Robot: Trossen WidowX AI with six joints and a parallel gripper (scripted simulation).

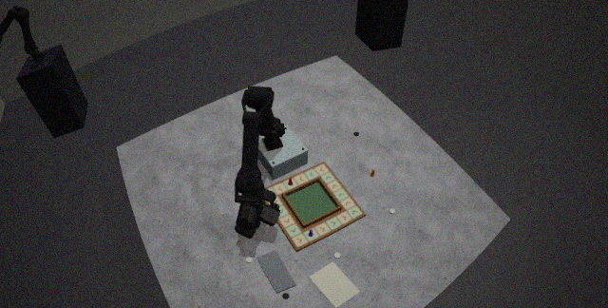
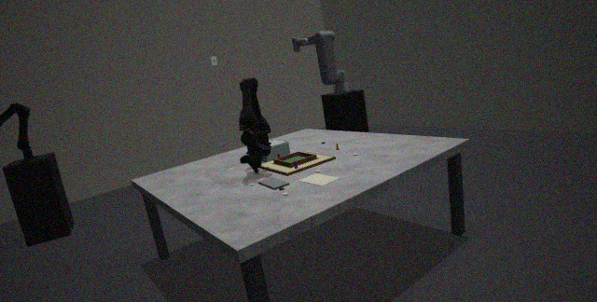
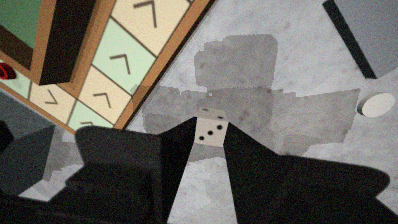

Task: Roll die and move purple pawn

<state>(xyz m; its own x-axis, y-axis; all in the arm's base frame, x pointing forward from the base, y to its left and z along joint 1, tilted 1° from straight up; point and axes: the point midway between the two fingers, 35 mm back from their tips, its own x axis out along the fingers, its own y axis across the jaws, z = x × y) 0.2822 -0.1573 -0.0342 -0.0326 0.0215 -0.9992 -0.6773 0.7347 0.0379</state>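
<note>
Right now my gripper tip is 100 mm short of the purple pawn, 150 mm to the right of it and 10 mm below it. From my gripper tip the other things lie so: white die (right at my gripper tip); then green tray (20 mm behind, 210 mm to the left, 10 mm below); then grey card (190 mm ahead, 10 mm to the right, 10 mm below).
</note>
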